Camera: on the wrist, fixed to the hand. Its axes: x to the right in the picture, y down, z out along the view.
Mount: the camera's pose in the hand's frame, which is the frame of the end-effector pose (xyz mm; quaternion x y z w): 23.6 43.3 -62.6 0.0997 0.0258 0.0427 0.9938
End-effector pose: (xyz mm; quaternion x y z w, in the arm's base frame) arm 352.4 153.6 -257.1 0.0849 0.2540 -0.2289 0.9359
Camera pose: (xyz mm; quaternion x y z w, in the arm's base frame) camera 363.6 199.9 -321.0 0.1944 0.2501 -0.2106 0.9248
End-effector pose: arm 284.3 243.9 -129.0 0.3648 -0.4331 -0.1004 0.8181
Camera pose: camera 340.9 295.4 -106.9 0.4282 -0.4349 -0.0123 0.7921
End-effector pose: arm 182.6 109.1 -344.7 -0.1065 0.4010 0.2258 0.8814
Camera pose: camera 134.0 131.3 -403.9 -0.0067 0.4483 0.2193 0.8665
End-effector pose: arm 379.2 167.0 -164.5 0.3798 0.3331 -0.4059 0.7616
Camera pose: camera 415.1 228.1 -201.1 0.4781 0.2940 -0.3943 0.7277
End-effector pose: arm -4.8 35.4 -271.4 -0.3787 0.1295 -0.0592 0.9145
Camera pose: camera 0.7 18.7 -349.1 -0.2781 0.1626 -0.0425 0.9457
